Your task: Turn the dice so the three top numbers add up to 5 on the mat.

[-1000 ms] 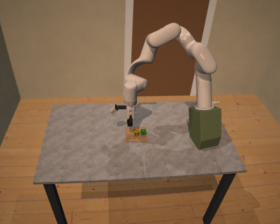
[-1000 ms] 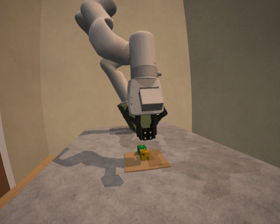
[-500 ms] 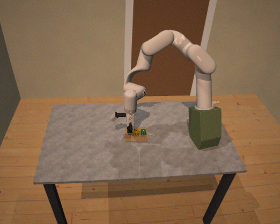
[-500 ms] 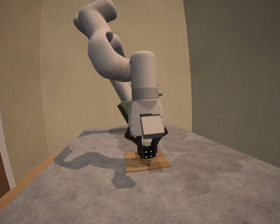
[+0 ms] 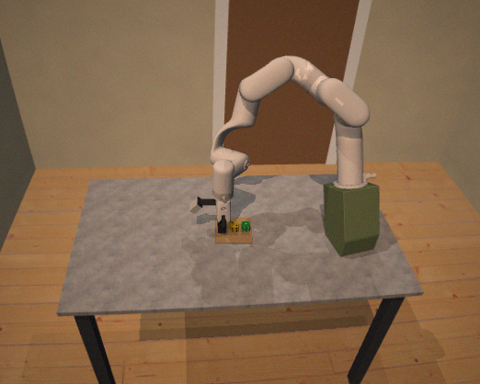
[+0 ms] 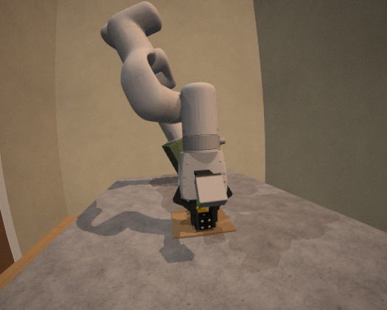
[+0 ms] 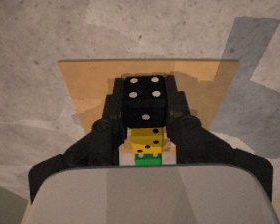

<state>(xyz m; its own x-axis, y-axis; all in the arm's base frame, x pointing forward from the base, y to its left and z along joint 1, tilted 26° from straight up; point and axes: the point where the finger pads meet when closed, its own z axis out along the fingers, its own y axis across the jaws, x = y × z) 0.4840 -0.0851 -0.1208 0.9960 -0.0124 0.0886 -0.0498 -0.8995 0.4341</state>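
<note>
My hand is 10 mm above the black die. Also, from my hand: tan mat (50 mm behind, 30 mm below); then green die (90 mm behind, 10 mm below); then yellow die (50 mm behind, 10 mm below).
</note>
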